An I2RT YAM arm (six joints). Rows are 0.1 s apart.
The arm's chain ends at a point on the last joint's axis. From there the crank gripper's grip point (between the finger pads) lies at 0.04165 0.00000 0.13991 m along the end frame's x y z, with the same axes.
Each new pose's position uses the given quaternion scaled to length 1; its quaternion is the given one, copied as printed.
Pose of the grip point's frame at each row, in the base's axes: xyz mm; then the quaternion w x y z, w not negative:
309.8 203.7 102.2 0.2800 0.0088 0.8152 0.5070
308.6 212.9 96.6 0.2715 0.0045 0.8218 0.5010
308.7 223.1 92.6 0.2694 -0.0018 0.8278 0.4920
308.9 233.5 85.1 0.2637 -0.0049 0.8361 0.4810
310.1 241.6 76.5 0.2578 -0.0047 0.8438 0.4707
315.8 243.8 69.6 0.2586 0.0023 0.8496 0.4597
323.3 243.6 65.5 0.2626 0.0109 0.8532 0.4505
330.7 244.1 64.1 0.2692 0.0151 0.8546 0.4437
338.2 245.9 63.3 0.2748 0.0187 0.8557 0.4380
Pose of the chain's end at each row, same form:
279.8 76.3 166.9 0.2800 0.0088 0.8152 0.5070
281.1 86.4 164.1 0.2715 0.0045 0.8218 0.5010
282.1 98.1 163.1 0.2694 -0.0018 0.8278 0.4920
283.7 110.4 159.4 0.2637 -0.0049 0.8361 0.4810
286.0 120.4 154.1 0.2578 -0.0047 0.8438 0.4707
290.1 124.6 149.9 0.2586 0.0023 0.8496 0.4597
295.1 126.2 147.6 0.2626 0.0109 0.8532 0.4505
300.0 128.1 147.2 0.2692 0.0151 0.8546 0.4437
305.4 131.1 147.3 0.2748 0.0187 0.8557 0.4380

